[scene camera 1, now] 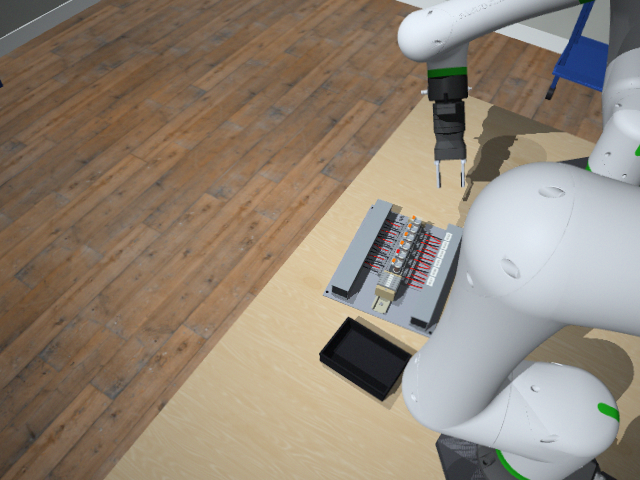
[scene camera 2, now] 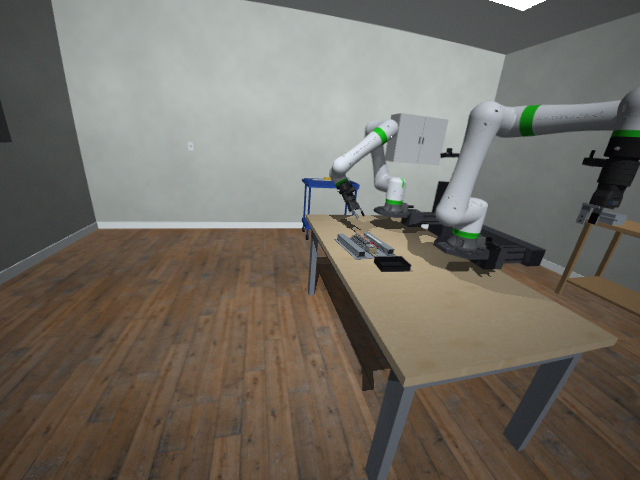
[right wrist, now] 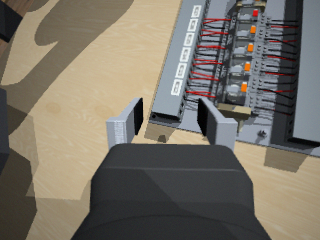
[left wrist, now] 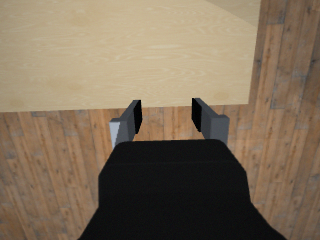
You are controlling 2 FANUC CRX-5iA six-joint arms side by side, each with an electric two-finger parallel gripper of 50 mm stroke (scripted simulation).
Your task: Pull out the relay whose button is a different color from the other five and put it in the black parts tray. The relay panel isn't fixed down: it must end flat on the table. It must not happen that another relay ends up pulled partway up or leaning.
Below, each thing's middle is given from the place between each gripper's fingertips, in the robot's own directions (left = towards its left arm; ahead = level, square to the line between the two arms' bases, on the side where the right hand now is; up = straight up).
I see my right gripper [scene camera 1: 450, 187] 30 mm short of the relay panel [scene camera 1: 374, 288], 180 mm to the right of it and 130 mm above it. Round my right hand: black parts tray [scene camera 1: 366, 354] (10 mm behind, 460 mm to the left, 140 mm below).
My left hand [scene camera 2: 585, 223] is 57 cm to the left of the black parts tray, 42 cm above it and 31 cm short of it. The rest, counted from my left hand: relay panel (85 cm to the right, 42 cm below, 35 cm ahead).
